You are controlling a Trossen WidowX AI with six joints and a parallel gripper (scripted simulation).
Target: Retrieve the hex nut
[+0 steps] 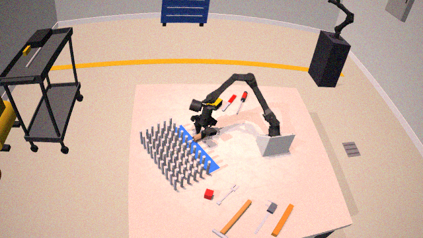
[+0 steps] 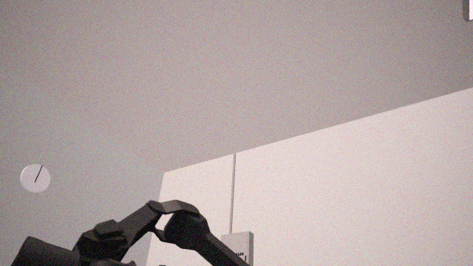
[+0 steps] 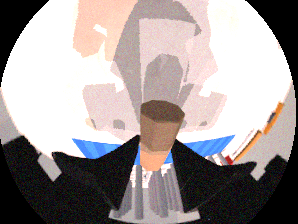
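My gripper tip is 5 cm short of the blue taped strip, 7 cm to the right of it and 1 cm above it. From my gripper tip the other things lie so: brown-handled screwdriver: 10 cm ahead, 5 cm to the left; then yellow block: 15 cm behind, 30 cm to the right, 1 cm above; then red cube: 3 cm ahead, 41 cm to the left, 1 cm above.
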